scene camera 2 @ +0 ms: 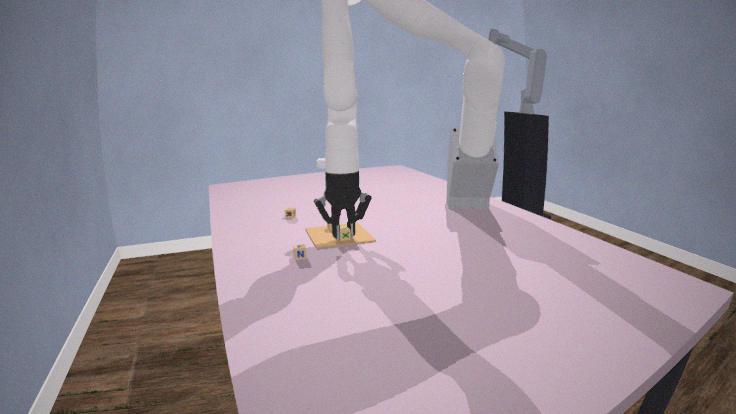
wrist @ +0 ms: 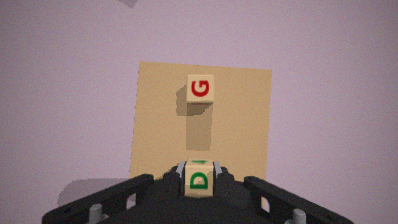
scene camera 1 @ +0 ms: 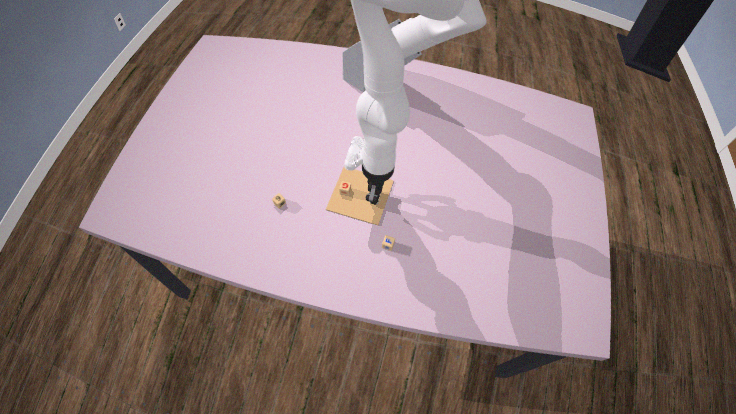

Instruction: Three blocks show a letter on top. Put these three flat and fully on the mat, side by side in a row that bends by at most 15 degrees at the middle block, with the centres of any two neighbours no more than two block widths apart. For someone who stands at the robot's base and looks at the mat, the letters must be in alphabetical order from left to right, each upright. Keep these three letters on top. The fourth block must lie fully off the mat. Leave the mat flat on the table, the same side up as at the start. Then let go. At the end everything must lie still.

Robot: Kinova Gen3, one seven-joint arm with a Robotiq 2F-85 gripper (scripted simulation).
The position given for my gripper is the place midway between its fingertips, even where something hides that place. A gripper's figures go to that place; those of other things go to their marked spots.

Labels:
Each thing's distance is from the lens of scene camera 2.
my gripper (scene camera 2: 344,238): 94 cm
tan mat (scene camera 2: 321,237): 96 cm

